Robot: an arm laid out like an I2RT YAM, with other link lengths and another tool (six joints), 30 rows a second.
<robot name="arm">
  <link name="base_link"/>
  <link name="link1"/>
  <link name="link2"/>
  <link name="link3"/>
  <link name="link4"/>
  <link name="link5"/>
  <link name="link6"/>
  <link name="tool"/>
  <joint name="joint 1" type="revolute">
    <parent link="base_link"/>
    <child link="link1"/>
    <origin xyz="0 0 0.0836" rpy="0 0 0"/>
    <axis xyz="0 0 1"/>
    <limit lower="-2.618" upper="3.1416"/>
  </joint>
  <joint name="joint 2" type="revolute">
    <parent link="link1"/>
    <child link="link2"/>
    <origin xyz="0.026 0.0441 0.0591" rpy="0 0 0"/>
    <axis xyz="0 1 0"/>
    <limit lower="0" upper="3.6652"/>
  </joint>
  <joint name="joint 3" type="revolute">
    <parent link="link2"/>
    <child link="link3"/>
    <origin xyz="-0.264 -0.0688 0" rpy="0 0 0"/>
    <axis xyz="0 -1 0"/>
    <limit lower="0" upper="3.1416"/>
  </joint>
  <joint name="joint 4" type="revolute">
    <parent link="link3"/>
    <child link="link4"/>
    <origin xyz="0.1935 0.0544 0.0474" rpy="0 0 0"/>
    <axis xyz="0 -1 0"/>
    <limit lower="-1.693" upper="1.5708"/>
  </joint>
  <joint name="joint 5" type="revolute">
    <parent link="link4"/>
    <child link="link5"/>
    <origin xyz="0.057 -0.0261 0.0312" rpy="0 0 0"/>
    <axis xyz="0 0 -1"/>
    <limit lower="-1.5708" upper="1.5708"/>
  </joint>
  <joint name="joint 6" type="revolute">
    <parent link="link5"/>
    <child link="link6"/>
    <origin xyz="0.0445 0 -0.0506" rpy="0 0 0"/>
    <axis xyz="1 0 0"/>
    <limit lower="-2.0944" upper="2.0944"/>
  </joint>
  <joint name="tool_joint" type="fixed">
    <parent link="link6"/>
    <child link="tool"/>
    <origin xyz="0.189 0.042 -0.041" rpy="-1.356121 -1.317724 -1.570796"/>
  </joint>
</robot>
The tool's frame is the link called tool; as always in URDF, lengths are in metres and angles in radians.
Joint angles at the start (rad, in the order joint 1, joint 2, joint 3, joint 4, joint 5, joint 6):
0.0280, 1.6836, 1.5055, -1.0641, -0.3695, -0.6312
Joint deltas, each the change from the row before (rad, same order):
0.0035, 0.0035, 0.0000, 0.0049, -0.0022, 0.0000
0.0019, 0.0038, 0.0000, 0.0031, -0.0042, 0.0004
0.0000, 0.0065, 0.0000, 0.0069, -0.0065, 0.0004
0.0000, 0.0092, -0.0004, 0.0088, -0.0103, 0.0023
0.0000, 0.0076, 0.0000, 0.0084, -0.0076, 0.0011
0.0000, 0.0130, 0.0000, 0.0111, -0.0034, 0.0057
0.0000, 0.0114, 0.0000, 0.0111, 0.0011, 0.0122
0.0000, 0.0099, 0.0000, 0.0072, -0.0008, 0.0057
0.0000, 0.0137, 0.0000, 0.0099, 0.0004, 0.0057
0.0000, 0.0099, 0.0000, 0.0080, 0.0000, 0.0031
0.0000, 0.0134, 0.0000, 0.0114, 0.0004, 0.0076
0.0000, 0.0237, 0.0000, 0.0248, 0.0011, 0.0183
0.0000, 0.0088, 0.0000, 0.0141, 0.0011, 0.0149
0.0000, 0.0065, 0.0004, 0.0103, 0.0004, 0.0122
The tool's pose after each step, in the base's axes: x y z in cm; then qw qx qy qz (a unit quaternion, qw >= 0). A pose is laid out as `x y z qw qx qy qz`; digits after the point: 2 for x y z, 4 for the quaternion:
26.70 10.59 13.51 0.2519 -0.9213 -0.2460 -0.1650
26.75 10.74 13.46 0.2541 -0.9205 -0.2469 -0.1647
26.91 10.88 13.37 0.2571 -0.9195 -0.2472 -0.1653
27.10 11.12 13.25 0.2622 -0.9182 -0.2466 -0.1655
27.30 11.29 13.15 0.2658 -0.9170 -0.2467 -0.1663
27.58 11.41 12.88 0.2682 -0.9172 -0.2440 -0.1654
27.87 11.46 12.62 0.2690 -0.9186 -0.2380 -0.1648
28.05 11.51 12.40 0.2703 -0.9193 -0.2350 -0.1634
28.30 11.54 12.07 0.2711 -0.9202 -0.2318 -0.1614
28.50 11.56 11.82 0.2716 -0.9207 -0.2300 -0.1604
28.79 11.60 11.50 0.2724 -0.9216 -0.2261 -0.1592
29.41 11.70 10.92 0.2736 -0.9234 -0.2174 -0.1590
29.79 11.77 10.72 0.2741 -0.9244 -0.2109 -0.1609
30.07 11.83 10.59 0.2748 -0.9251 -0.2055 -0.1624

